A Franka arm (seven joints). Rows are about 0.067 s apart.
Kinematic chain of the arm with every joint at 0, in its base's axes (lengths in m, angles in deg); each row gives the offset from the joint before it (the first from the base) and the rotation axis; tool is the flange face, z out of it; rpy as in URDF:
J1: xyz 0 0 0.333 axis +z
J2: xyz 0 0 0 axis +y
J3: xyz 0 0 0.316 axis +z
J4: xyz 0.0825 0 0 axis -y
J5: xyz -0.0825 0 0.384 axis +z
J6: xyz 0 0 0 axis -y
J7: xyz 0.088 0 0 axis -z
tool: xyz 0 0 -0.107 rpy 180 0 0
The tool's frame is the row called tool.
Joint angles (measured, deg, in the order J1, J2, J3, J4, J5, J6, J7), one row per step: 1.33 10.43 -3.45 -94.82 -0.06 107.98 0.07; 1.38 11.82 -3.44 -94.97 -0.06 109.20 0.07; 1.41 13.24 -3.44 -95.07 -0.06 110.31 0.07; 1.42 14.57 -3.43 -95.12 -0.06 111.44 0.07; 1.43 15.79 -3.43 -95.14 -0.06 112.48 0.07; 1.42 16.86 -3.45 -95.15 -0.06 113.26 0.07; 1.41 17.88 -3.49 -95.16 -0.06 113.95 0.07; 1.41 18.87 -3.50 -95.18 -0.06 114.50 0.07; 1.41 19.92 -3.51 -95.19 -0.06 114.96 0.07; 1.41 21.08 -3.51 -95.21 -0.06 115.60 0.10; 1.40 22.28 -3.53 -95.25 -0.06 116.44 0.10; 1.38 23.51 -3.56 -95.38 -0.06 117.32 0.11
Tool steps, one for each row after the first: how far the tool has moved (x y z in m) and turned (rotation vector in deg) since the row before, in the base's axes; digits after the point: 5 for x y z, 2 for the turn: 0.00587 0.00069 -0.01447 -0.07 0.32 0.07; 0.00549 0.00038 -0.01470 -0.07 0.41 0.04; 0.00508 0.00025 -0.01339 -0.07 0.25 0.04; 0.00447 0.00014 -0.01217 -0.06 0.20 0.03; 0.00347 -0.00029 -0.01089 -0.06 0.30 -0.02; 0.00302 -0.00050 -0.01053 -0.06 0.34 -0.04; 0.00251 -0.00008 -0.01056 -0.04 0.46 0.00; 0.00228 -0.00008 -0.01135 -0.04 0.60 0.00; 0.00250 0.00002 -0.01247 -0.05 0.54 -0.02; 0.00258 -0.00032 -0.01284 -0.06 0.40 -0.01; 0.00206 -0.00055 -0.01391 -0.07 0.48 -0.04
